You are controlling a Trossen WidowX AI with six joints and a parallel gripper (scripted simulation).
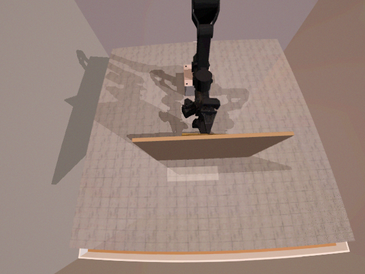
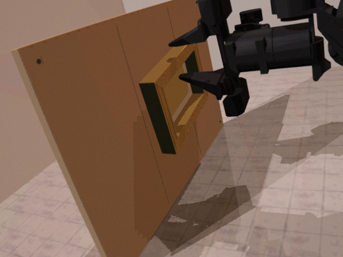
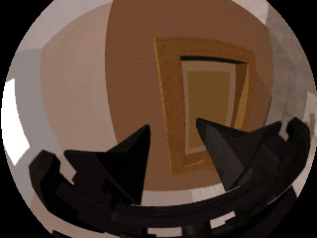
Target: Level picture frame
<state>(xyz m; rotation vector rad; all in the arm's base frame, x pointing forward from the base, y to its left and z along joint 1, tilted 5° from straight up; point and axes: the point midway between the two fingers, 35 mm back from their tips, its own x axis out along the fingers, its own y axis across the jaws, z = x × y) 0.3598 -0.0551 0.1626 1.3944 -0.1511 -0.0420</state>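
Now: gripper tip 50 mm above the golden picture frame, 20 mm short of it and 10 mm to the left of it. The rest, counted from my gripper tip: brown wall board: 70 mm below, 30 mm ahead.
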